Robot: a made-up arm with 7 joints. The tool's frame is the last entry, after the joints. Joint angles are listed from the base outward. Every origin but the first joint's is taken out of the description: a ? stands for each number. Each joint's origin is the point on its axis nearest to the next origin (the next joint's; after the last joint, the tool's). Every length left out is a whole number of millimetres.
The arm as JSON. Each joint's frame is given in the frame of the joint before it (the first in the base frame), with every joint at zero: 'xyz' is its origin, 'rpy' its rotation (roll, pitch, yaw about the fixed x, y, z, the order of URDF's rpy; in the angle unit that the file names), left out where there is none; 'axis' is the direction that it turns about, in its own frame. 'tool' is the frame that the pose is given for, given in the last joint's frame.
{
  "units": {
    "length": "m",
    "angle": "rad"
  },
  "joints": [
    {
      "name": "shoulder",
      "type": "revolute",
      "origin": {
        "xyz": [
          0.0,
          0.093,
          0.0
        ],
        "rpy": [
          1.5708,
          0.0,
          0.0
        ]
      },
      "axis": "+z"
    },
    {
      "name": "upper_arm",
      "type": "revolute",
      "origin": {
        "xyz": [
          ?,
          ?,
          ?
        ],
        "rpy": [
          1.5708,
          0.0,
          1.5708
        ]
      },
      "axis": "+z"
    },
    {
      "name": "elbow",
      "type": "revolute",
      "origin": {
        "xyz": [
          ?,
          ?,
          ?
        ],
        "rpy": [
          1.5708,
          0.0,
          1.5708
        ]
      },
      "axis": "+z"
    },
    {
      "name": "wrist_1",
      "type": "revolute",
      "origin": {
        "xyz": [
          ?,
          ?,
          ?
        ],
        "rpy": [
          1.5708,
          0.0,
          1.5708
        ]
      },
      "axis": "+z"
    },
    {
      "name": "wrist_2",
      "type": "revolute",
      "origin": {
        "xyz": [
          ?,
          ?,
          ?
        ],
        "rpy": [
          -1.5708,
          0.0,
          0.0
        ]
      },
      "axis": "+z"
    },
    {
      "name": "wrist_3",
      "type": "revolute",
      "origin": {
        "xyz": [
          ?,
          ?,
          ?
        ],
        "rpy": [
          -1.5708,
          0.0,
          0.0
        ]
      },
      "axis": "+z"
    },
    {
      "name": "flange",
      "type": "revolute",
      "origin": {
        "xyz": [
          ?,
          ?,
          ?
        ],
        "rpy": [
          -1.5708,
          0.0,
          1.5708
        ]
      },
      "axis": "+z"
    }
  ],
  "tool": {
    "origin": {
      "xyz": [
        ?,
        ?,
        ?
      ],
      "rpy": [
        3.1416,
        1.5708,
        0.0
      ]
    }
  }
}
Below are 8 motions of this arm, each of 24 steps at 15 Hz.
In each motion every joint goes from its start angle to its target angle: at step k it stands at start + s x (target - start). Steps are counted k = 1, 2, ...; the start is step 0. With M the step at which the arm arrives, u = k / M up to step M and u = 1 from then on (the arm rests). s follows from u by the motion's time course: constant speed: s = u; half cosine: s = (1 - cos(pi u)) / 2; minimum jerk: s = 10 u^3 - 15 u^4 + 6 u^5.
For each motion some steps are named. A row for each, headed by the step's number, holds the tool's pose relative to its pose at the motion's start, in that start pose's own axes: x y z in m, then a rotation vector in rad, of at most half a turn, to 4 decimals.
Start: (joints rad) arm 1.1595 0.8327 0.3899 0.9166 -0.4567 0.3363 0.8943
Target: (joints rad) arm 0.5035 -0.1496 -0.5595 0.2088 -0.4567 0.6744 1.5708
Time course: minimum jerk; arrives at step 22
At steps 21, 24:
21: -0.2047 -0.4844 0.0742 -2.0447 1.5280 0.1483
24: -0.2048 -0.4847 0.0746 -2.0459 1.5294 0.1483

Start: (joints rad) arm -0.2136 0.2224 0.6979 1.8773 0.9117 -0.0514 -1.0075
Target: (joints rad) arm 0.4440 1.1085 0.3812 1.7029 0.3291 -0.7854 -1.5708
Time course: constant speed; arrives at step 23
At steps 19, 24:
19: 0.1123 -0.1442 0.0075 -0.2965 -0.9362 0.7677
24: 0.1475 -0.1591 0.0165 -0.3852 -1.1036 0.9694

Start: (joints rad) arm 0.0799 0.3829 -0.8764 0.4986 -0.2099 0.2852 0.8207
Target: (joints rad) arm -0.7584 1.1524 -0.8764 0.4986 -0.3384 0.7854 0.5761
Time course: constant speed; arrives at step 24
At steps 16, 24:
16: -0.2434 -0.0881 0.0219 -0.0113 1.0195 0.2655
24: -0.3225 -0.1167 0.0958 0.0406 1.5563 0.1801

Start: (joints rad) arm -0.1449 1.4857 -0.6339 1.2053 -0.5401 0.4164 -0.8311
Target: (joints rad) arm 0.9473 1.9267 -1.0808 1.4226 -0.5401 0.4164 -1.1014
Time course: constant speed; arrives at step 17
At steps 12, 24:
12: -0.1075 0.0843 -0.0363 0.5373 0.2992 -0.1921
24: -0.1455 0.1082 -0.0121 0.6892 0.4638 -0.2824

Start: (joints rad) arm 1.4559 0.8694 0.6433 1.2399 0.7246 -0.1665 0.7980
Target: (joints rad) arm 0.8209 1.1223 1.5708 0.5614 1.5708 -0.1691 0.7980
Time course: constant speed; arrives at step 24
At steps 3, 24:
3: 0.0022 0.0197 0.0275 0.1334 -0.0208 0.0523
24: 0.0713 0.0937 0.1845 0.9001 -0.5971 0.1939

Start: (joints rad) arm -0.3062 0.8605 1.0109 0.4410 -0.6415 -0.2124 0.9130
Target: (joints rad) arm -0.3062 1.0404 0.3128 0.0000 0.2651 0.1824 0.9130
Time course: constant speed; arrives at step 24
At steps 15, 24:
15: -0.0229 -0.0042 -0.0027 -0.1058 0.1402 0.4025
24: -0.0441 0.0020 0.0164 -0.0656 0.2711 0.6617

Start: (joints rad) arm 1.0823 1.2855 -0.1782 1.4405 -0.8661 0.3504 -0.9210
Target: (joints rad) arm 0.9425 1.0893 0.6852 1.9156 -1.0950 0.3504 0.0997
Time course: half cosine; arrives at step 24
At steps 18, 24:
18: -0.0470 0.0896 -0.0527 -0.2515 0.3651 -0.0313
24: -0.0578 0.1081 -0.0521 -0.2996 0.4387 -0.0452

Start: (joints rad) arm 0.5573 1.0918 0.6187 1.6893 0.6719 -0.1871 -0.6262
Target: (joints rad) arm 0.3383 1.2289 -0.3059 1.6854 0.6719 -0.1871 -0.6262
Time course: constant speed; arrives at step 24
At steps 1, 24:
1: -0.0049 -0.0043 0.0046 -0.0363 0.0271 -0.0131
24: -0.0795 -0.0134 0.1673 -0.8326 0.6953 -0.3394

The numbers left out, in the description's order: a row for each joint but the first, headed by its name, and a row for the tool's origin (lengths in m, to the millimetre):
upper_arm: 0.0 0.0 0.0
elbow: -0.202 0.0 0.0
wrist_1: 0.0 0.0 0.0
wrist_2: 0.0 -0.2 0.0
wrist_3: 0.0 0.0 0.0
flange: 0.0 0.0 0.0
tool: 0.0 0.0 0.0

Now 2 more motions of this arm.
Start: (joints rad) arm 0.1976 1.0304 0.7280 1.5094 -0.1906 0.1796 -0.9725
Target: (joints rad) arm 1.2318 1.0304 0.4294 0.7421 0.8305 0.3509 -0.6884
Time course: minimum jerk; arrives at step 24
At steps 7, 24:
7: -0.0087 -0.0089 -0.0111 -0.0101 0.2385 0.0595
24: -0.0361 -0.0492 -0.0637 -0.1003 1.3869 0.8545

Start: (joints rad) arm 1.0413 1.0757 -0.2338 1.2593 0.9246 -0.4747 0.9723
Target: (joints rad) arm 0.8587 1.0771 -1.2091 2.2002 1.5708 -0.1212 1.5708
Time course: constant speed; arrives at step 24
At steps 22, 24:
22: 0.0299 -0.2362 -0.0620 -1.2570 -0.6538 1.3707
24: 0.0442 -0.2531 -0.0578 -1.3212 -0.7640 1.5225

